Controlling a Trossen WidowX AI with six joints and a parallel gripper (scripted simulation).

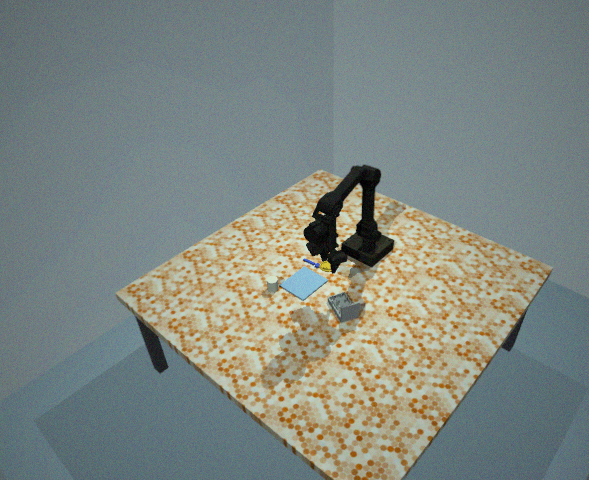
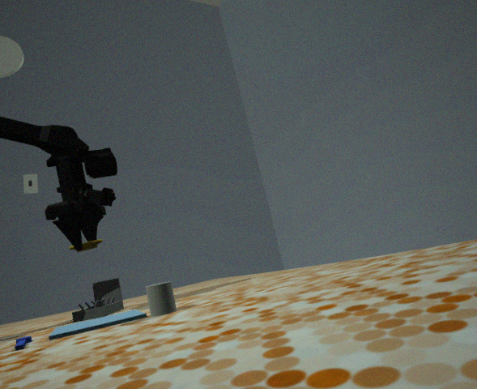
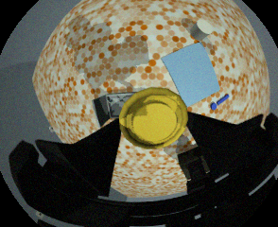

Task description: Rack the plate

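Now: the dish rack 13 cm below my gripper tip, 8 cm to the left of it and 2 cm ahead of it. Also, from my gripper tip: light blue mat 15 cm below, 13 cm to the right, 2 cm behind; plate 1 cm above; blue spoon 16 cm to the right, 15 cm below, 14 cm behind.
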